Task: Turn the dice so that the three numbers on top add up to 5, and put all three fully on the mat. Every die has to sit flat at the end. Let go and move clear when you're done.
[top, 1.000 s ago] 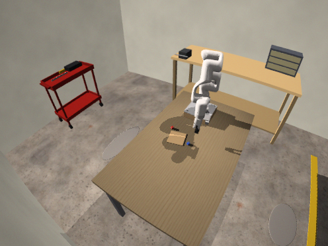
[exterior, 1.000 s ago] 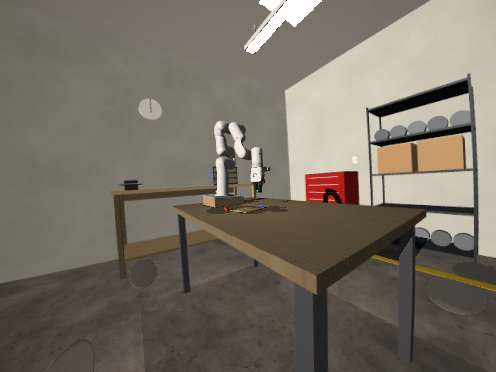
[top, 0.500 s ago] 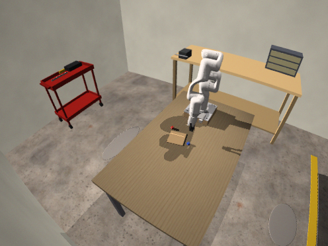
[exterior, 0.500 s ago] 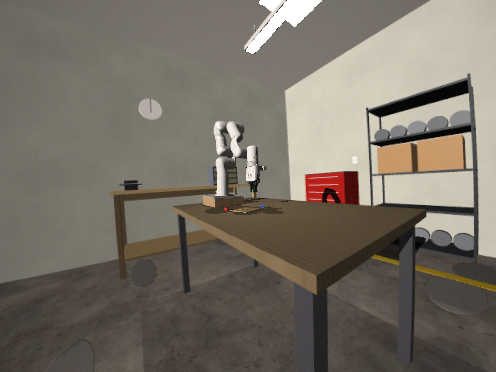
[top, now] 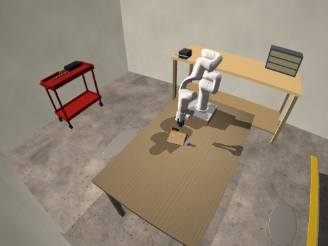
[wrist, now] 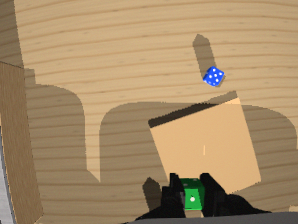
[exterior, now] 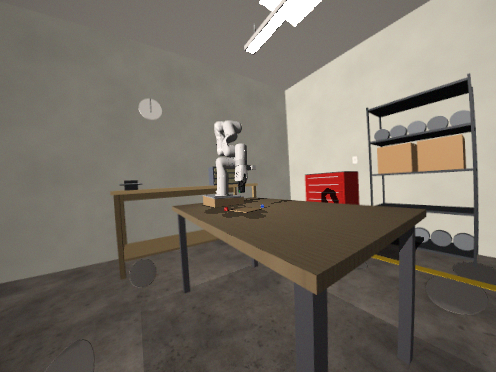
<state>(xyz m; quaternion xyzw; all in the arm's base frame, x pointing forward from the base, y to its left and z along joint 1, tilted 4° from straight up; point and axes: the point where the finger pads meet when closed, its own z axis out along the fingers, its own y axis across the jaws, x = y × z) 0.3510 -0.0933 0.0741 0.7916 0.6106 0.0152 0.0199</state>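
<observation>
The tan mat is 50 mm ahead of my hand, 20 mm to the right of it and 120 mm below it. From my hand the other things lie so: blue die: 80 mm ahead, 100 mm to the left, 120 mm below; red die: 40 mm behind, 100 mm to the right, 120 mm below; green die: 10 mm below.
</observation>
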